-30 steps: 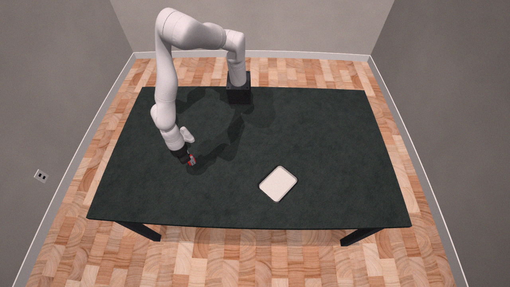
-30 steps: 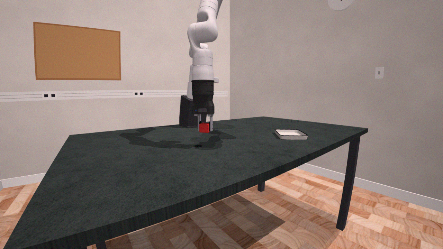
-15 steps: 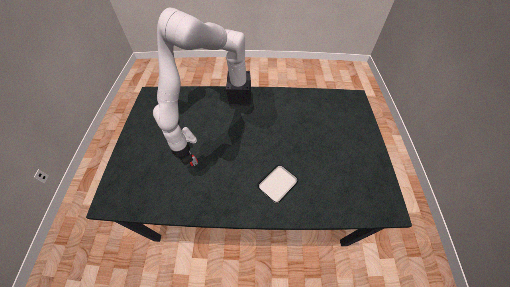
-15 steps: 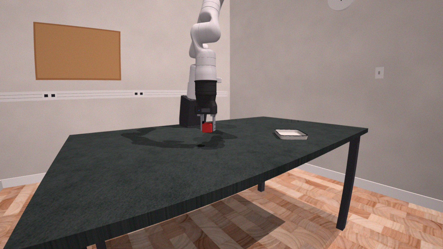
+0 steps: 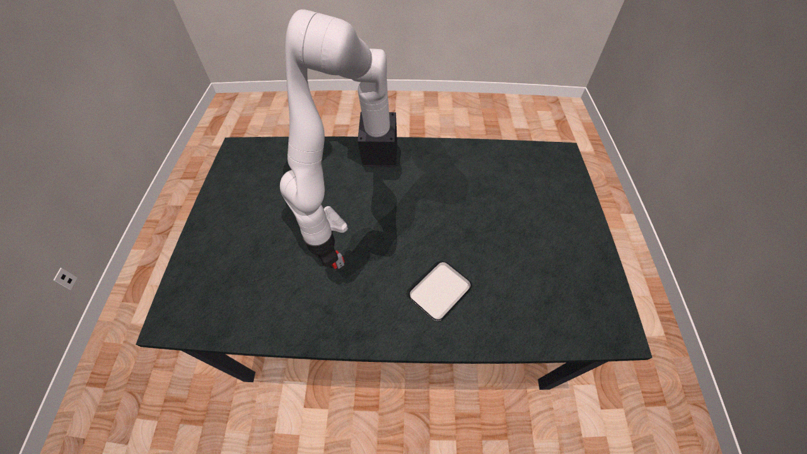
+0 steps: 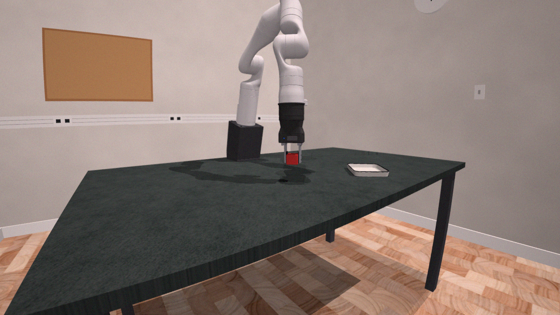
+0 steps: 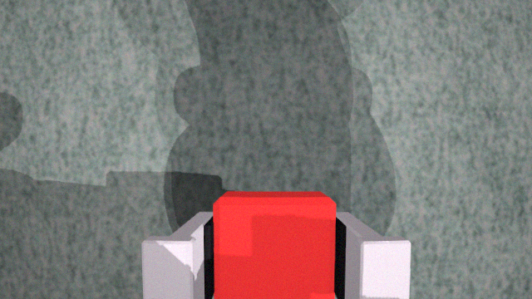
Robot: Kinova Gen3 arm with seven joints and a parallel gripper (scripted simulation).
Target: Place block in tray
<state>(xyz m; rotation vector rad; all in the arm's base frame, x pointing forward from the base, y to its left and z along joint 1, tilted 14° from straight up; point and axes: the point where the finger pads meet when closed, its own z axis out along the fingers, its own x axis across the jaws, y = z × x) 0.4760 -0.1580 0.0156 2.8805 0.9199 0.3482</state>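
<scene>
Now: hand 31 cm to the right of the white tray, 11 cm short of it and 7 cm above it. Also, from my hand: red block (1 cm below).
</scene>
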